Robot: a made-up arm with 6 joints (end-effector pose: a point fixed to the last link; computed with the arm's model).
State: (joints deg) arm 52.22 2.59 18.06 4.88 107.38 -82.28
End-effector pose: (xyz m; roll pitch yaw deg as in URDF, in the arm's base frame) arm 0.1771 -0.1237 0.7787 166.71 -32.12 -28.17
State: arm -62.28 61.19 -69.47 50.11 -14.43 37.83
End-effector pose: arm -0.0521 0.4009 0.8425 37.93 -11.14 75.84
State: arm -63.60 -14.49 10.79 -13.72 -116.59 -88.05
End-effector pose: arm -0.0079 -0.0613 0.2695 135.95 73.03 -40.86
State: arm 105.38 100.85 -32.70 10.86 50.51 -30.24
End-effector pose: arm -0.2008 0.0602 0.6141 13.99 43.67 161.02
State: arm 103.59 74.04 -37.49 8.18 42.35 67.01
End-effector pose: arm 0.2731 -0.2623 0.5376 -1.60 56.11 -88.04
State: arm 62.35 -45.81 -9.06 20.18 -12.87 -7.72
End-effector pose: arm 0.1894 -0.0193 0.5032 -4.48 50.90 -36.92
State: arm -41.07 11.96 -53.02 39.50 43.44 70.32
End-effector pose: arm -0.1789 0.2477 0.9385 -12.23 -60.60 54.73
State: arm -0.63 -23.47 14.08 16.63 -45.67 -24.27
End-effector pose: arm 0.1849 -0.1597 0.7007 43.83 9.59 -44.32
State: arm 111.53 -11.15 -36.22 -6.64 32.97 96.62
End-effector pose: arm 0.1589 0.4405 0.5872 33.17 56.47 59.14
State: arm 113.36 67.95 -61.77 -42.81 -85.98 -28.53
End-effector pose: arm -0.0588 0.0706 1.0658 15.63 -87.23 52.16
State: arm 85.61 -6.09 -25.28 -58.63 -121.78 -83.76
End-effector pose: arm -0.0928 0.2239 1.0156 44.59 -43.86 109.77
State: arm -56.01 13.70 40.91 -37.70 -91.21 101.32
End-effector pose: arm -0.0999 0.1699 1.0807 7.64 -65.03 16.18
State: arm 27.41 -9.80 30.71 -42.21 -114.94 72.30
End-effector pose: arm 0.3781 0.0367 0.5218 38.65 51.59 -6.68
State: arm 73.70 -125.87 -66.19 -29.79 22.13 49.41
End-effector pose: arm -0.0500 0.0994 0.3746 -87.17 44.99 40.22
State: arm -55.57 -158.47 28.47 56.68 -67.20 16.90
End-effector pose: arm 0.1986 -0.1535 0.9094 -177.69 -70.87 16.71
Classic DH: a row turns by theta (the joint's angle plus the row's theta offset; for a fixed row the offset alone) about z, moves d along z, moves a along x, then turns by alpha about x. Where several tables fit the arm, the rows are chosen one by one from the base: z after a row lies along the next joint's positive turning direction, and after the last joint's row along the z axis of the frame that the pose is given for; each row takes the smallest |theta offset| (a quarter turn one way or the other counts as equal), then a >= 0, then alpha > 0; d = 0 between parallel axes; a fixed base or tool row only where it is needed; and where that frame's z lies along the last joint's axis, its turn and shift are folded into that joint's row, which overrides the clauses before.
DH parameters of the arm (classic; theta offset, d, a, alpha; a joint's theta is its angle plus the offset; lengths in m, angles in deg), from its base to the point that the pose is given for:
base (fixed): -10.4 0.6668 -0.0078 -92.32
joint 1: 89.58 0.0119 -0.0064 79.61
joint 2: 2.35 -0.1088 0.0414 90
joint 3: -73.19 -0.0562 -0.0386 108.94
joint 4: -7.31 -0.0393 0.001 -105.35
joint 5: 71.12 -0.1007 -0.0341 82.25
joint 6: 22.09 -0.4736 -0.096 -47.43
tool (fixed): 89.87 0.4842 0 0

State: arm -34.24 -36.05 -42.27 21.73 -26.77 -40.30
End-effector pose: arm 0.0854 -0.3019 0.6092 45.75 10.85 -70.31
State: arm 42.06 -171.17 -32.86 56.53 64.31 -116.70
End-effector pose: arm 0.1637 -0.3722 0.8237 -11.81 14.35 -64.17
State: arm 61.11 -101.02 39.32 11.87 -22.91 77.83
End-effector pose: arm -0.3281 0.3337 0.5202 -31.15 35.74 90.32
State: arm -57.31 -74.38 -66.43 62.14 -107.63 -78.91
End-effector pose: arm -0.2837 -0.0664 0.7342 14.94 -16.31 174.34
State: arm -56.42 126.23 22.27 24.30 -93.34 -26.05
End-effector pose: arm 0.1261 0.2630 0.7022 122.45 3.16 71.52
